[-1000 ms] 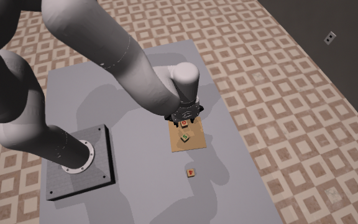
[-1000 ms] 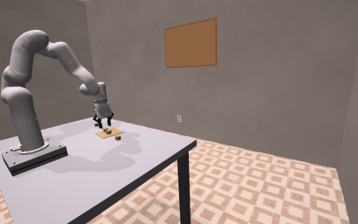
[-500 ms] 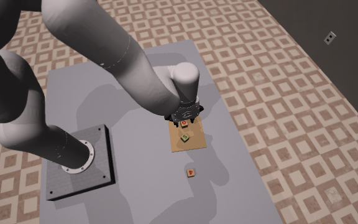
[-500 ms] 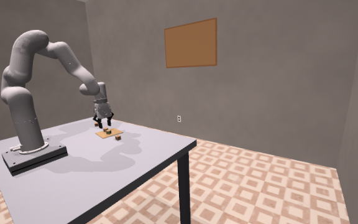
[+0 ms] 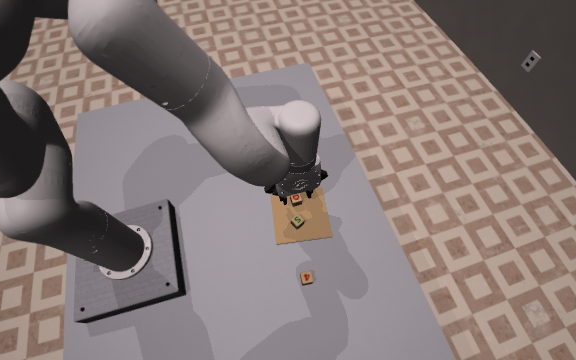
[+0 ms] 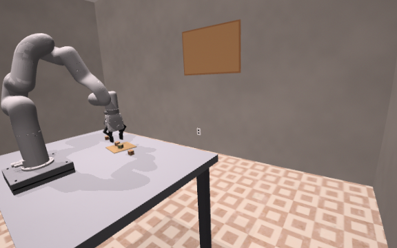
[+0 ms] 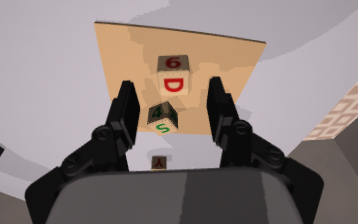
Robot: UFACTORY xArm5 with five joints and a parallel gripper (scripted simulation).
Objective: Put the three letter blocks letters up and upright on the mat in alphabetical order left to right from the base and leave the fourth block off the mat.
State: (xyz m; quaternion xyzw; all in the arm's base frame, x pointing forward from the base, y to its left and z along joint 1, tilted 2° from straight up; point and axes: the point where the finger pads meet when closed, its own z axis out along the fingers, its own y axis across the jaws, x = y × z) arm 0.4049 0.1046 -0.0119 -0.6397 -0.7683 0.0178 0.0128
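My gripper is now 40 mm above the wooden letter block. Also, from my hand: tan mat (50 mm below, 40 mm to the right, 10 mm ahead).
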